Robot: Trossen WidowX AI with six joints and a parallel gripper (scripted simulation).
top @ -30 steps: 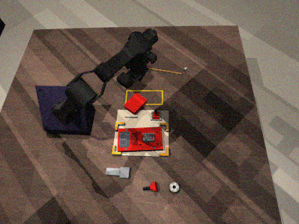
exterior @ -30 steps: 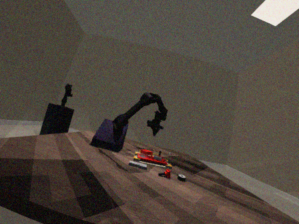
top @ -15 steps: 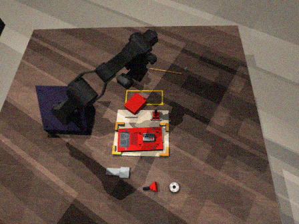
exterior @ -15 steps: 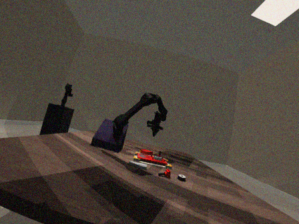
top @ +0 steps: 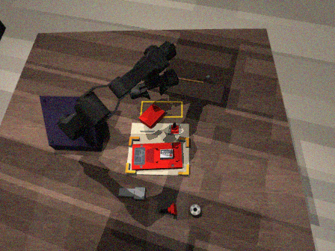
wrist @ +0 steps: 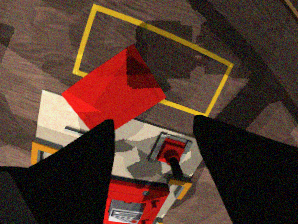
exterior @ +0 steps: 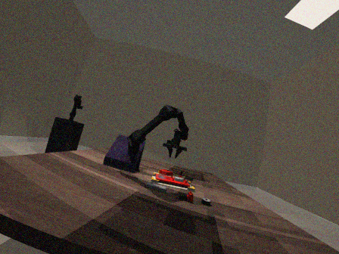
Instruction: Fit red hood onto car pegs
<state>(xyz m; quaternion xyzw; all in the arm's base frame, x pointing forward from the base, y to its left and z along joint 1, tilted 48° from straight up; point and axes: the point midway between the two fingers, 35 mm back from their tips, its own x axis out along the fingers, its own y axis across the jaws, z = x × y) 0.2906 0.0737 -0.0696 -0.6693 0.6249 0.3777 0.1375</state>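
My gripper tip is 20 mm past the red hood, 20 mm to the left of it and 110 mm above it. Round my gripper tip: thin stick 130 mm ahead, 180 mm to the left, 130 mm below.
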